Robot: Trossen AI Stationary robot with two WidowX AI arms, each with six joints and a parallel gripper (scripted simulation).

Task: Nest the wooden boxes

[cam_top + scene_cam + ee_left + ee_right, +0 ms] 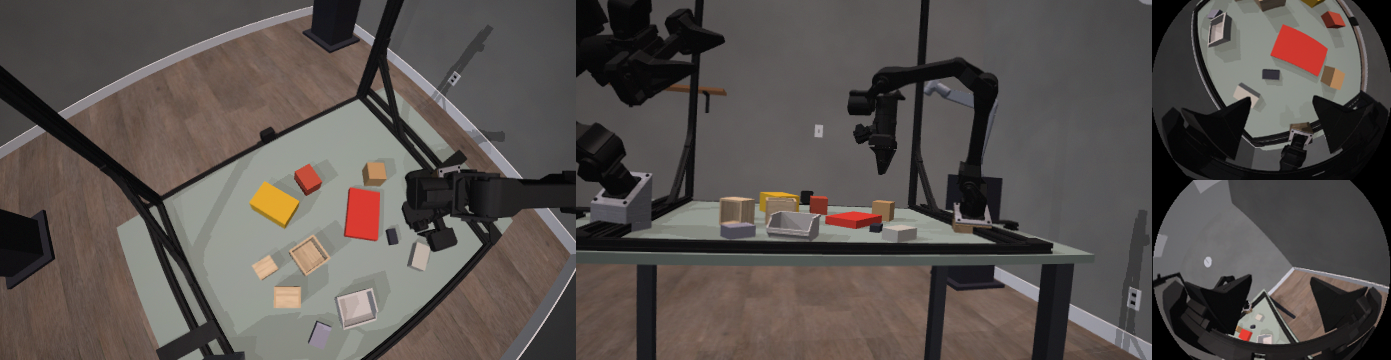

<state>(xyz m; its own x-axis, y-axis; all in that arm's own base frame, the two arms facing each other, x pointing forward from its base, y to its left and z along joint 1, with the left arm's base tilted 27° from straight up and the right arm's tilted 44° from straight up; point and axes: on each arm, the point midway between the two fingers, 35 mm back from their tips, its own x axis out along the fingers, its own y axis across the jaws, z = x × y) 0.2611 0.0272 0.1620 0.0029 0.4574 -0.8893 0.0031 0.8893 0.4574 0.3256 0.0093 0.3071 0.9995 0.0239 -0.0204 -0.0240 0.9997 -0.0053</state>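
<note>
Right now my right hand is 410 mm past the middle-sized wooden box, 70 mm to the right of it and 290 mm above it. Round my right hand: lilac block 270 mm behind, 70 mm to the left, 310 mm below; grey bin 260 mm behind, 190 mm to the left, 290 mm below; small wooden box 490 mm behind, 60 mm to the left, 290 mm below.
</note>
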